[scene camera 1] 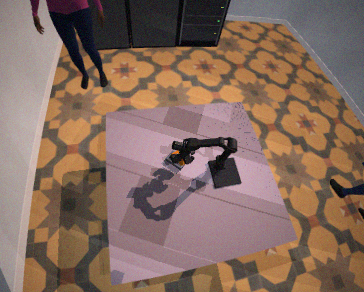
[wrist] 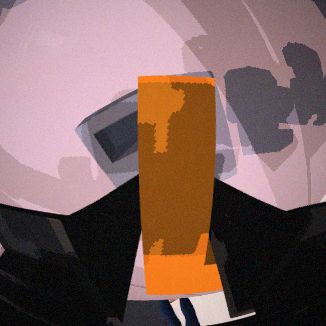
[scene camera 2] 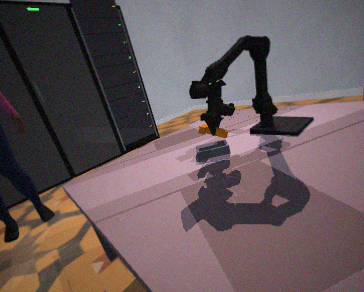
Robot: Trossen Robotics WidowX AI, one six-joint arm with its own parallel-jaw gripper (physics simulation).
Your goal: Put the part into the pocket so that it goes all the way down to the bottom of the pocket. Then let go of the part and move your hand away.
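The part is an orange bar (scene camera 1: 175,154) (scene camera 2: 220,133) (wrist: 176,145). My gripper (scene camera 1: 182,157) (scene camera 2: 214,132) (wrist: 171,180) is shut on its middle and holds it in the air. The grey pocket block (scene camera 1: 169,160) (scene camera 2: 212,152) (wrist: 125,166) lies on the table below, with a visible gap beneath the bar in the second scene view. In the wrist view the dark pocket opening (wrist: 116,140) shows at the left of the bar and slants up to the right, while the bar runs nearly straight up and down, so the two are turned apart. The bar hides much of the block.
The pinkish table (scene camera 1: 220,225) (scene camera 2: 150,225) carries the arm's black base plate (scene camera 1: 225,174) (scene camera 2: 282,126) beside the block. The arm's dark shadow falls across the table. Black cabinets (scene camera 1: 152,22) (scene camera 2: 55,85) and a person (scene camera 1: 75,30) are beyond the table.
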